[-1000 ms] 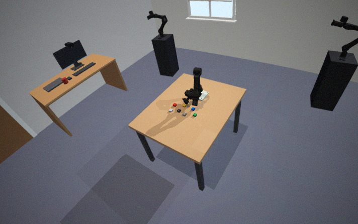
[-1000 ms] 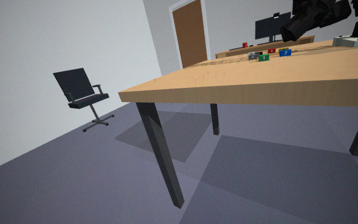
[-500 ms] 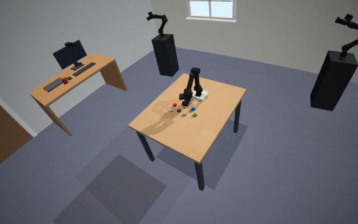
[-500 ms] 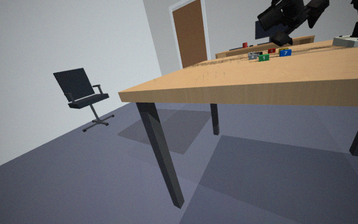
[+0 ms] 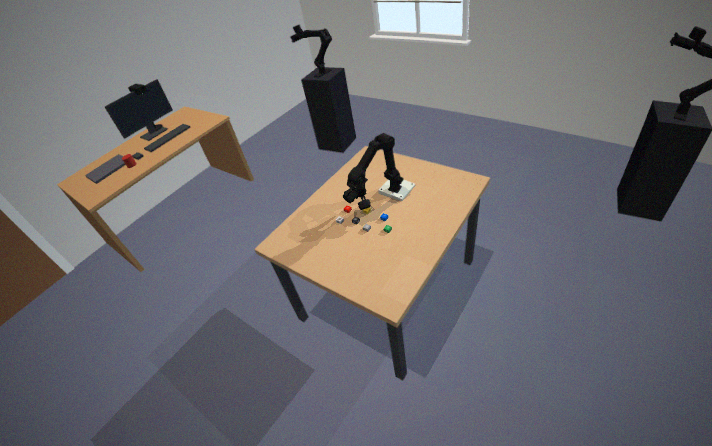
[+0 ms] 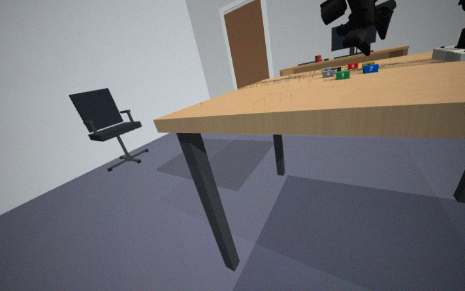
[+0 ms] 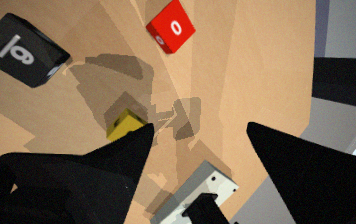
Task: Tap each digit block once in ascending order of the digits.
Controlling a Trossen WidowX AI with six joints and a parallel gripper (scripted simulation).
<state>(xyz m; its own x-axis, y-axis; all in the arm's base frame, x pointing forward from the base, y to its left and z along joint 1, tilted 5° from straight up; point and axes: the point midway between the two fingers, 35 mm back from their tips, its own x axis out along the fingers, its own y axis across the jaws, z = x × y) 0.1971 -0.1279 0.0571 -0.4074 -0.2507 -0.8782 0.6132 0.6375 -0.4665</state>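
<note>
The red block lies 5 cm ahead of my gripper tip, 6 cm to the right of it and 5 cm below it. Also, from my gripper tip: black block: 12 cm ahead, 3 cm to the left, 5 cm below; then white block: 15 cm ahead, 6 cm to the right, 5 cm below; then yellow block: 3 cm ahead, 5 cm to the left, 5 cm below.
</note>
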